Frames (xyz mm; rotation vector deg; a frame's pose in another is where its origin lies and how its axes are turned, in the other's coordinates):
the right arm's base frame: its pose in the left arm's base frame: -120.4 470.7 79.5 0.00 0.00 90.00
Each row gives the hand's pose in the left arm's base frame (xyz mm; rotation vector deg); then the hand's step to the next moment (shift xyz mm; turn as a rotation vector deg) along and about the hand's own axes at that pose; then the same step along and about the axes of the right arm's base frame.
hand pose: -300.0 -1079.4 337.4 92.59 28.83 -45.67
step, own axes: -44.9 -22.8 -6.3 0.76 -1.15 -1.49
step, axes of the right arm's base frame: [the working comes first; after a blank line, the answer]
step, axes of the left arm's base frame: -44.9 15.5 17.9 0.02 1.60 -1.25

15.5 44.9 17.9 1.60 -0.02 -1.25
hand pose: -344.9 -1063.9 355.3 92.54 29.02 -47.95
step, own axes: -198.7 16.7 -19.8 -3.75 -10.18 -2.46
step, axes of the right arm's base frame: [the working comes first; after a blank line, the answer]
step, axes of the left arm's base frame: -111.9 39.4 161.5 -9.18 5.05 -3.73

39.4 111.9 161.5 5.05 9.18 -3.73
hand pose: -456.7 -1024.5 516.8 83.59 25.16 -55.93
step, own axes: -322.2 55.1 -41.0 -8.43 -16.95 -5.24
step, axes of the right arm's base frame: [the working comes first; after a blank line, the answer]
step, axes of the left arm's base frame: -128.2 120.7 278.4 -16.19 10.11 -4.66

120.7 128.2 278.4 10.11 16.19 -4.66
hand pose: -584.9 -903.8 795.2 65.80 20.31 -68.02
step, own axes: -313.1 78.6 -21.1 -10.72 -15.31 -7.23
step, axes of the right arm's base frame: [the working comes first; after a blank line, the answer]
step, axes of the left arm's base frame: -50.5 180.8 263.4 -15.04 12.90 -2.99

180.8 50.5 263.4 12.90 15.04 -2.99
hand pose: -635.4 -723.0 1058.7 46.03 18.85 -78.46
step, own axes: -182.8 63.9 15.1 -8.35 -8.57 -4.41
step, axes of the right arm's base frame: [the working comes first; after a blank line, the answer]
step, axes of the left arm's base frame: 19.2 124.2 148.1 -8.82 9.20 -0.42

124.2 -19.2 148.1 9.20 8.82 -0.42
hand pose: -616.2 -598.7 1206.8 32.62 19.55 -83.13
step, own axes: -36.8 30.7 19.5 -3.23 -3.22 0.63
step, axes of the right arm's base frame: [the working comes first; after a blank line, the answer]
step, axes of the left arm's base frame: 24.1 20.4 41.0 -3.60 2.26 1.78

20.4 -24.1 41.0 2.26 3.60 1.78
